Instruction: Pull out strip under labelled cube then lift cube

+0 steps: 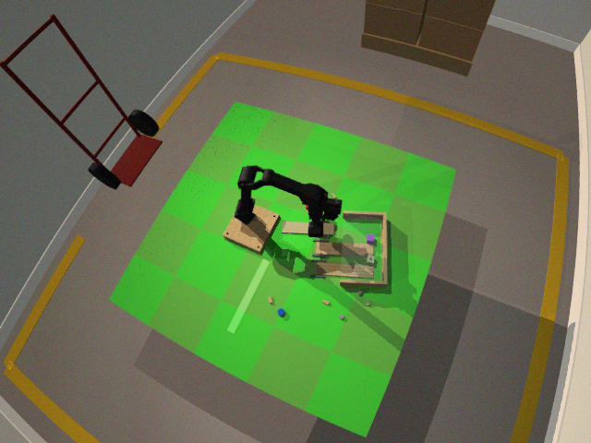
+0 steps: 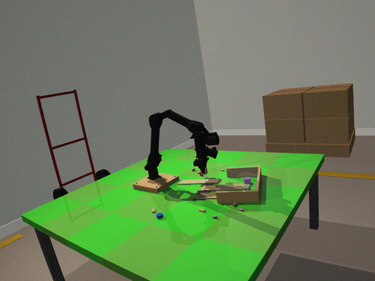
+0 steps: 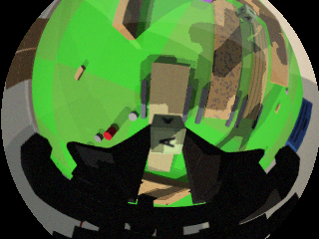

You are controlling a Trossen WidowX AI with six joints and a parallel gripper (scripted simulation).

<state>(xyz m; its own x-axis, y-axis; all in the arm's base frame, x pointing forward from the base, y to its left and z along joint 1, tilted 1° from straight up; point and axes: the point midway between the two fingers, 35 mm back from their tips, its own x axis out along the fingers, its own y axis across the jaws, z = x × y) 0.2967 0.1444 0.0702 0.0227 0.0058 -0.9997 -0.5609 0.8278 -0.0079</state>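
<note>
The pale wooden strip lies 5 cm below my gripper tip, 4 cm behind it and 2 cm to the right of it. From my gripper tip the other things lie so: blue disc (39 cm to the right, 10 cm ahead, 5 cm below); red piece (10 cm behind, 6 cm to the left, 5 cm below).
</note>
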